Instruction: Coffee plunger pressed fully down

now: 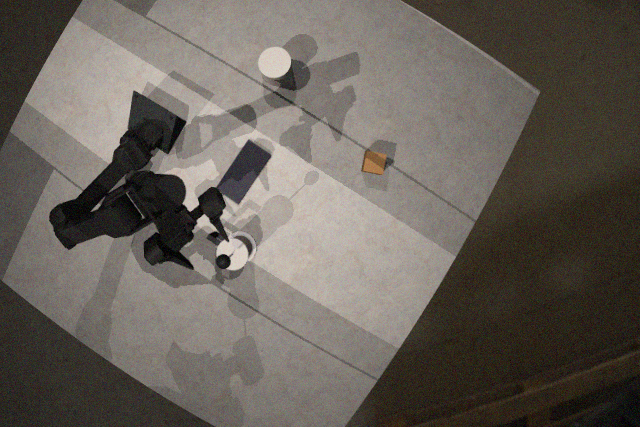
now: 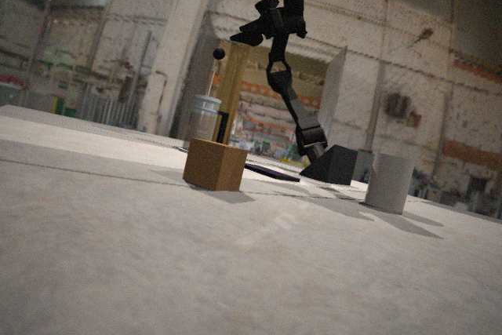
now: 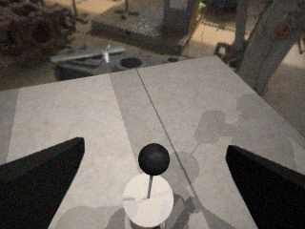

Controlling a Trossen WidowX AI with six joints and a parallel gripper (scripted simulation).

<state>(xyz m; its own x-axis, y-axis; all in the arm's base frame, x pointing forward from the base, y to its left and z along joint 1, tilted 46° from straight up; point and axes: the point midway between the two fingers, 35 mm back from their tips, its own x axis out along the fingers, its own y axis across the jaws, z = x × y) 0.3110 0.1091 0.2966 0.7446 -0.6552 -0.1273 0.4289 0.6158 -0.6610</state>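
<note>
Now: the coffee press 1 cm ahead of my gripper tip, 1 cm to the right of it and 20 cm below it. Also, from my gripper tip: white cylinder (10 cm behind, 43 cm to the left, 28 cm below).
</note>
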